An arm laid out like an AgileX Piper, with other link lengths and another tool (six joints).
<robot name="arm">
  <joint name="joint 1" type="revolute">
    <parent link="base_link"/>
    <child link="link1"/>
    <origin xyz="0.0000 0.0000 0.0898"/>
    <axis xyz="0 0 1"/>
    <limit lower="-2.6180" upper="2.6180"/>
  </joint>
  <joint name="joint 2" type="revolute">
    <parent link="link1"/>
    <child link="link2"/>
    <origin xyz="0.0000 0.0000 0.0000"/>
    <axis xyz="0 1 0"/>
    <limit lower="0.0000" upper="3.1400"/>
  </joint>
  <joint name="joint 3" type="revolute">
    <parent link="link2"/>
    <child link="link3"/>
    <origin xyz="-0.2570 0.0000 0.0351"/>
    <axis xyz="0 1 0"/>
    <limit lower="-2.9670" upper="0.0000"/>
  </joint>
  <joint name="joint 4" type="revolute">
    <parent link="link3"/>
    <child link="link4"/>
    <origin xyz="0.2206 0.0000 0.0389"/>
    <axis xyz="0.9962 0 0.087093"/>
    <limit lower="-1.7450" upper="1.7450"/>
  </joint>
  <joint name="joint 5" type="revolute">
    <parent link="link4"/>
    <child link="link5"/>
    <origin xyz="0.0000 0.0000 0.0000"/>
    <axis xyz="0 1 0"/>
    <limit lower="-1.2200" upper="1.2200"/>
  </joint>
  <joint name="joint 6" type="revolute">
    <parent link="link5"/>
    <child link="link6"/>
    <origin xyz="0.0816 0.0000 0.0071"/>
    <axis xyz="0.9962 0 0.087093"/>
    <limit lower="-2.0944" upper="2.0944"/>
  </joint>
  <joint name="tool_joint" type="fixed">
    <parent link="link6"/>
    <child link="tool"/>
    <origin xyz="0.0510 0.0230 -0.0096" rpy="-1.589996 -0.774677 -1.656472"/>
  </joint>
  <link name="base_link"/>
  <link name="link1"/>
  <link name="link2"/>
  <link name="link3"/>
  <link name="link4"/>
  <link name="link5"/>
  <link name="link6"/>
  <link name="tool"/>
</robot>
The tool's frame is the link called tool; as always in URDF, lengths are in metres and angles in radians.
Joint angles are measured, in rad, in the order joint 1, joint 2, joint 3, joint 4, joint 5, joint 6. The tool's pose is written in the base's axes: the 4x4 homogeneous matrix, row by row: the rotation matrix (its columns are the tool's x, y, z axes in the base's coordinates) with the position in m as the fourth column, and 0 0 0 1 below. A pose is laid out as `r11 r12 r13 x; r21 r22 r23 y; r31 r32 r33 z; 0 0 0 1`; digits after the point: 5 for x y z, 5 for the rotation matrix.
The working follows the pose.
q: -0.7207 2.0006 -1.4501 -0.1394 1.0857 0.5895
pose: -0.44725 -0.87465 -0.18696 0.27003; -0.88557 0.46236 -0.04457 -0.22319; 0.12542 0.14564 -0.98136 0.09239; 0 0 0 1
Where each joint sits with the arm in this pose, in the base's axes (m; each line is computed from the numbers above, not from the rounded line before):
joint 1: 0.0000 0.0000 0.0898
joint 2: 0.0000 0.0000 0.0898
joint 3: 0.1044 -0.0917 0.3088
joint 4: 0.2610 -0.2292 0.2266
joint 5: 0.2610 -0.2292 0.2266
joint 6: 0.2559 -0.2382 0.1453
the tool: 0.2700 -0.2232 0.0924

